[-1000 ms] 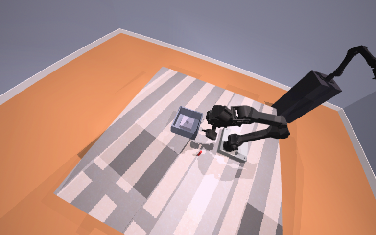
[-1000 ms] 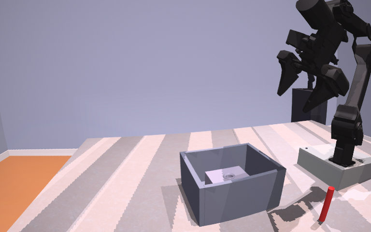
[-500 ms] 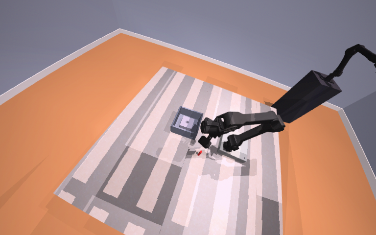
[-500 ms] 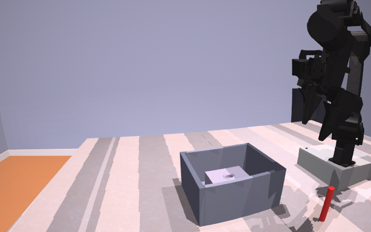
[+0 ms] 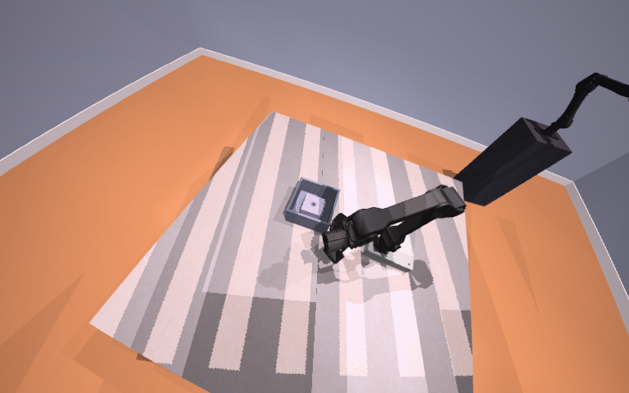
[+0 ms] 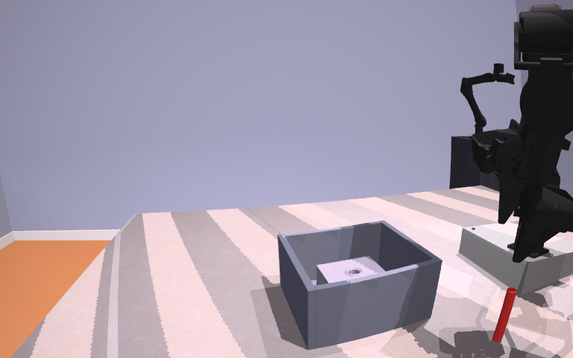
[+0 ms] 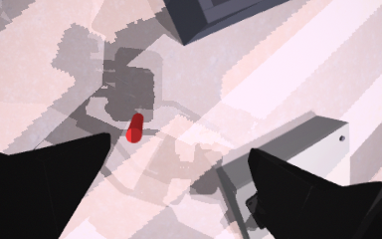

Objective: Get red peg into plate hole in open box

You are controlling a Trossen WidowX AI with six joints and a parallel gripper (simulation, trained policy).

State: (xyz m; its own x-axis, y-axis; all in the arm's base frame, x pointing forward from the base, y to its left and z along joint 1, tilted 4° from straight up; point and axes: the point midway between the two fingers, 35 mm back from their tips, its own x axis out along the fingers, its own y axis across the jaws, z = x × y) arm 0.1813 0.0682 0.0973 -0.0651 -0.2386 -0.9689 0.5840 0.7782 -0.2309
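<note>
Right now my gripper tip is 10 cm above the red peg, 3 cm to the right of it and 1 cm short of it. Round my gripper tip: pale plate 17 cm to the right, 15 cm ahead, 9 cm below; then grey box 17 cm to the right, 15 cm ahead, 11 cm below.
</note>
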